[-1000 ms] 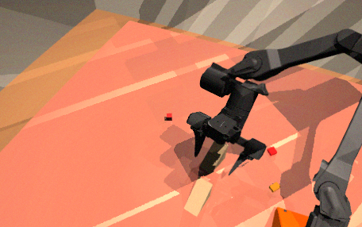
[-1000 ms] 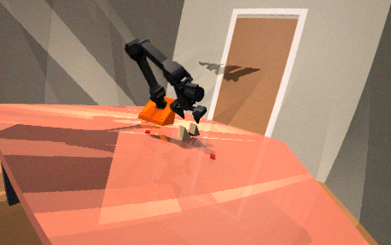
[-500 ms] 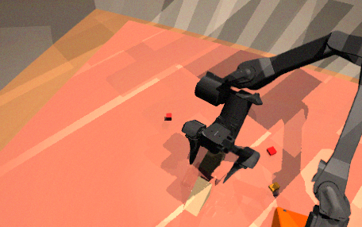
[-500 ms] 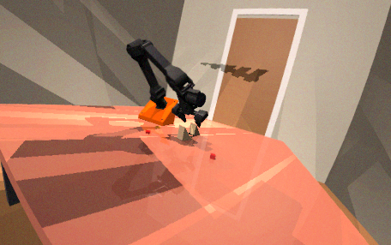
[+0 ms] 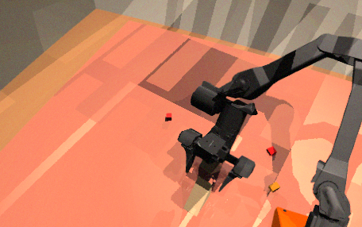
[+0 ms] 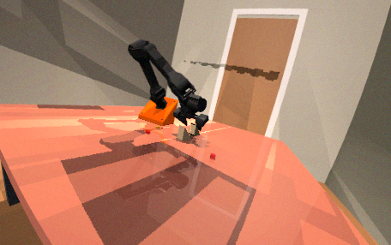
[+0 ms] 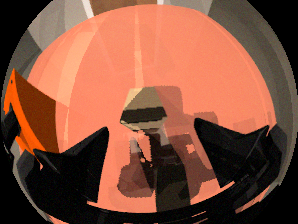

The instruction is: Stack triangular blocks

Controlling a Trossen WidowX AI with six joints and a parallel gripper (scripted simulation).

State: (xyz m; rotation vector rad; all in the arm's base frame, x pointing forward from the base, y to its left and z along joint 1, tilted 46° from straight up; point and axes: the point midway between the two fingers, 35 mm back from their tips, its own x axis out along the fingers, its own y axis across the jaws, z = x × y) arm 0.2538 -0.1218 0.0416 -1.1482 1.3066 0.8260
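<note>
My gripper tip is now 3 cm above the tan triangular block and 2 cm to the right of it. From my gripper tip the other things lie so: small yellow cube 18 cm behind, 5 cm to the right, 4 cm below.
</note>
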